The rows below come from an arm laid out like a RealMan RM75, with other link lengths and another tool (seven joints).
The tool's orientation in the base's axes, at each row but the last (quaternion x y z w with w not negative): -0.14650, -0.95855, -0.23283, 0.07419; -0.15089, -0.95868, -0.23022, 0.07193; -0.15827, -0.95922, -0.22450, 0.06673; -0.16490, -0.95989, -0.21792, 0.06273; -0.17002, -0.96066, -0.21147, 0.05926
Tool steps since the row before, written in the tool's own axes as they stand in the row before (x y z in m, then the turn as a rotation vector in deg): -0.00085, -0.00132, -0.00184, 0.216, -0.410, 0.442; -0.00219, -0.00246, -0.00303, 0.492, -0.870, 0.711; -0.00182, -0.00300, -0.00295, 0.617, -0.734, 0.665; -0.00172, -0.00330, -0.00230, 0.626, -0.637, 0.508; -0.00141, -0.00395, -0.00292, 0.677, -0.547, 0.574
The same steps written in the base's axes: 0.00052, -0.00219, 0.00088, -0.366, -0.088, -0.518; 0.00148, -0.00405, 0.00119, -0.794, -0.283, -0.891; 0.00088, -0.00438, 0.00104, -0.863, -0.154, -0.770; 0.00059, -0.00431, 0.00042, -0.831, -0.138, -0.589; 0.00005, -0.00504, 0.00085, -0.850, -0.017, -0.604
